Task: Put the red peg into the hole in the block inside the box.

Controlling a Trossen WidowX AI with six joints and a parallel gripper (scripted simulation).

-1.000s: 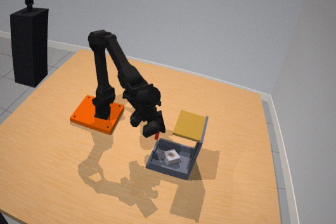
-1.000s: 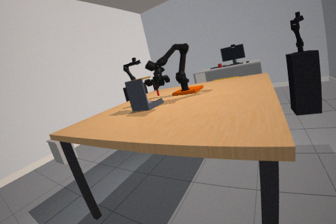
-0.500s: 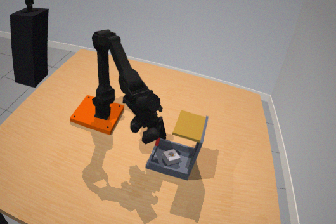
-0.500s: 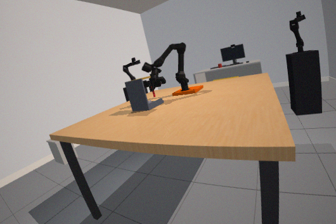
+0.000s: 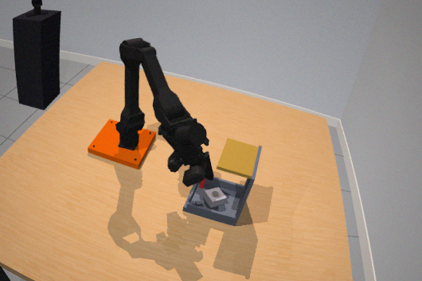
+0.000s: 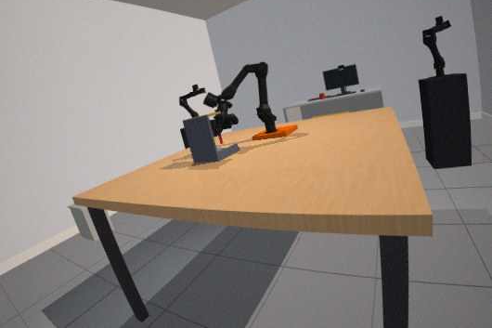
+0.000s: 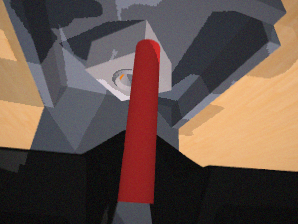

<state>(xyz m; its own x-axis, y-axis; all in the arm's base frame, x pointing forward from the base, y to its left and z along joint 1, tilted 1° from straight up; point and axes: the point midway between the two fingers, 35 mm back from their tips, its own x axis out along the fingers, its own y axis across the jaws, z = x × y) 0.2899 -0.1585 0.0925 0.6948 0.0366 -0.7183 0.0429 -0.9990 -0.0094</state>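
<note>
Now: the back wall 110 mm ahead of my gripper tip, 20 mm to the right of it and 10 mm above it. The rest, counted from my gripper tip: red peg 30 mm behind, 10 mm below; then yellow roof 50 mm ahead, 10 mm to the right, 110 mm above.
</note>
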